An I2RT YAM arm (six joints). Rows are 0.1 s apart.
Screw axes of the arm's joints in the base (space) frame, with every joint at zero. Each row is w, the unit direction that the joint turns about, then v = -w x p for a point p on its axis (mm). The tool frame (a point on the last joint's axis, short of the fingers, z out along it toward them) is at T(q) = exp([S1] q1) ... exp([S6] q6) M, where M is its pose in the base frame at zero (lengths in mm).
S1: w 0 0 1 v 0 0 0
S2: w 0 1 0 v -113.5 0 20
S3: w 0 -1 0 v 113.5 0 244
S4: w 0 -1 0 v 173.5 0 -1
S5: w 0 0 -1 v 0 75 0
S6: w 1 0 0 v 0 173.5 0
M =
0 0 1 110.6
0 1 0 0
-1 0 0 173.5
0 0 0 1
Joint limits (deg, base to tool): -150..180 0..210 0..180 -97..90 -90..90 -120..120
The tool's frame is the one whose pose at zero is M.
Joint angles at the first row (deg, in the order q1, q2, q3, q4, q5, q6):
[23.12 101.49 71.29 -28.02 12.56 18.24]
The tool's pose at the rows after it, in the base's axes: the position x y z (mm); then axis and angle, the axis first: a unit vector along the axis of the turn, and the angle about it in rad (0 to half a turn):
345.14 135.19 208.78 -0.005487 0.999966 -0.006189 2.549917
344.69 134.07 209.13 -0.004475 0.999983 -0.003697 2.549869
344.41 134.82 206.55 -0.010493 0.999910 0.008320 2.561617
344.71 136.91 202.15 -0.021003 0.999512 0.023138 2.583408
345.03 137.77 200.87 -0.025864 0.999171 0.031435 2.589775
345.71 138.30 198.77 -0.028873 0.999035 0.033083 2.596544
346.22 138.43 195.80 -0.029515 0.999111 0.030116 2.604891
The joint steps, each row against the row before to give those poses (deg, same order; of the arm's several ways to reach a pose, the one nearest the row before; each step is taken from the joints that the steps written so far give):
[-0.51 -0.24 -0.17 -0.19 0.27 0.09]
[-0.16 -0.23 -0.21 0.09 -0.30 0.03]
[-0.03 0.19 -0.31 0.32 -1.61 -0.24]
[0.08 0.63 -0.09 0.12 -2.15 -0.46]
[0.00 0.20 -0.03 0.21 -1.09 -0.26]
[0.00 0.39 0.05 0.05 -0.38 -0.22]
[0.00 0.47 0.00 -0.09 0.13 -0.06]

